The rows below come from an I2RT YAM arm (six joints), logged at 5 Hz.
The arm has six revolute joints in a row. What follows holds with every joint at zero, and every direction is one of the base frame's.
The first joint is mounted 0.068 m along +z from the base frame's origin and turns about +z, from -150 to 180 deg.
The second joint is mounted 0.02 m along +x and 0.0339 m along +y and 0.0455 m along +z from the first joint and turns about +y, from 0 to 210 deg.
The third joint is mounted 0.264 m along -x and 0.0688 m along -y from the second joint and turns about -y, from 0 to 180 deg.
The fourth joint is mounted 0.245 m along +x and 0.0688 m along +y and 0.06 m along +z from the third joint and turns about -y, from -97 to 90 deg.
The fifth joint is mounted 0.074 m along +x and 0.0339 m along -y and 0.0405 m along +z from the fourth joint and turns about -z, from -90 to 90 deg.
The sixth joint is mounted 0.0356 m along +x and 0.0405 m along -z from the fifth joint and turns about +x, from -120 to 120 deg.
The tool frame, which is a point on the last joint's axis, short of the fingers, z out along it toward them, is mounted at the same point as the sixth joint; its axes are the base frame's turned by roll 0, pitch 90 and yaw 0 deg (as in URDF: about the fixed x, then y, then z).
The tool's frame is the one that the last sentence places.
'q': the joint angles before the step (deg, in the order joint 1, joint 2, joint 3, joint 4, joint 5, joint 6). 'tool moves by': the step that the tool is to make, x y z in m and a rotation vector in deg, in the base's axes. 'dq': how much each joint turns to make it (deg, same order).
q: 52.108 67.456 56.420 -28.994 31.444 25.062
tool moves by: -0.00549 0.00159 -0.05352 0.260 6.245 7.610
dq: 0.074 0.479 -10.567 8.017 -9.015 -1.331
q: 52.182 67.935 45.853 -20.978 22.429 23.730
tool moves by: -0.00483 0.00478 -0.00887 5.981 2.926 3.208
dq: 0.770 -0.219 -2.625 4.389 -5.804 2.958
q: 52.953 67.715 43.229 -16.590 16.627 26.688
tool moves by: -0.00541 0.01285 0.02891 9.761 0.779 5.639
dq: 1.753 -1.136 3.764 1.903 -6.980 2.747
